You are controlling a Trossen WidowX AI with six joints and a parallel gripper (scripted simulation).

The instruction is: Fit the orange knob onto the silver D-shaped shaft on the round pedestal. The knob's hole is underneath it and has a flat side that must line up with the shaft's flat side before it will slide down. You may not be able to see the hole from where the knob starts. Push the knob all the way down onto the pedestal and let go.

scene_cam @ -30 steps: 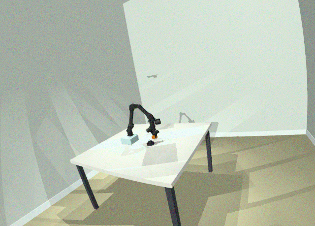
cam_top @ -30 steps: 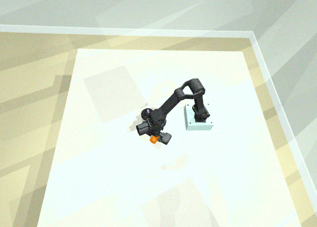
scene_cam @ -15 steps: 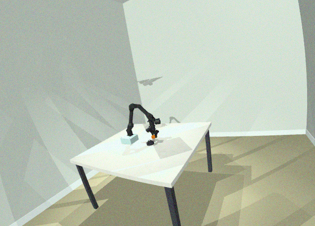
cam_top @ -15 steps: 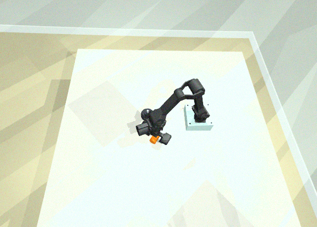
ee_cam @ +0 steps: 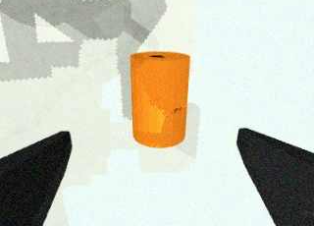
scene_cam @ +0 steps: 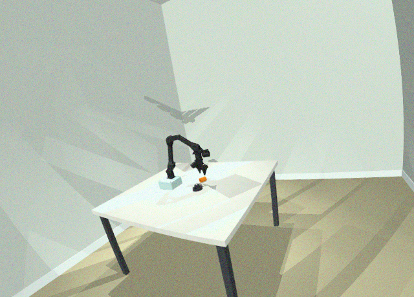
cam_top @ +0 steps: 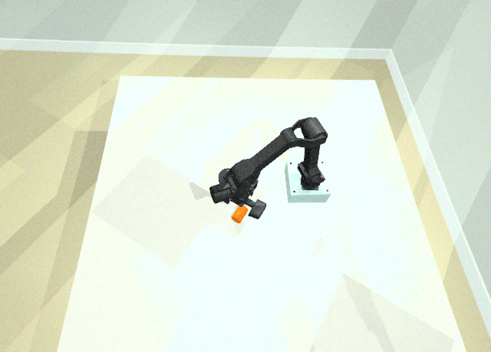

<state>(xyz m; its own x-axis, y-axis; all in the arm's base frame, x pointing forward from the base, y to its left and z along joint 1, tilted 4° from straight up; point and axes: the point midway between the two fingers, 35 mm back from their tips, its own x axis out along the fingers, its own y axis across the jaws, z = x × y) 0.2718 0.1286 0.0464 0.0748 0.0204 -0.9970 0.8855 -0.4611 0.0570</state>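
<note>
The orange knob lies 10 mm to the left of my gripper tip and 50 mm below it. Also, from my gripper tip: round pedestal (50 mm ahead, 160 mm to the right, 40 mm below).
</note>
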